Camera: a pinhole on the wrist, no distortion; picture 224 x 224 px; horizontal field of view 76.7 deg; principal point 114.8 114.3 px. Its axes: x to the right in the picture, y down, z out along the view. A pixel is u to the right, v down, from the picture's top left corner.
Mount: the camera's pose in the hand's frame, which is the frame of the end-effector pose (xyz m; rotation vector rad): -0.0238 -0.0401 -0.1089 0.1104 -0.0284 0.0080
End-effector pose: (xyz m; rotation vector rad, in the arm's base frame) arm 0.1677 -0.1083 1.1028 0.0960 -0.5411 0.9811
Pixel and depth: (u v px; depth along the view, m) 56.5 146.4 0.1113
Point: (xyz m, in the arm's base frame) 0.1570 -0.1805 1.0752
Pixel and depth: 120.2 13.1 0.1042
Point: 0.2652 -0.1916 1.1010
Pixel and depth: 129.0 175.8 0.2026
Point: 0.1027 -0.1341 1.1827
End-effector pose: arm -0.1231 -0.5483 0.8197 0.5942 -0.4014 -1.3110
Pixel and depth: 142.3 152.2 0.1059
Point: -0.1428 -0.5454 0.8057
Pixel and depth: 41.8 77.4 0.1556
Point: -0.2462 -0.4642 0.7960
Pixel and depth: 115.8 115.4 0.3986
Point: -0.3627 -0.5800 0.9981
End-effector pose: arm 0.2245 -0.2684 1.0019 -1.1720 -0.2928 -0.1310
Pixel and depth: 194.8 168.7 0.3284
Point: 0.3443 -0.0234 1.0859
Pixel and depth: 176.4 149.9 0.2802
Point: 0.2814 -0.0975 1.0927
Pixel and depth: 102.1 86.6 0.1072
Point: 0.1723 -0.3029 1.0541
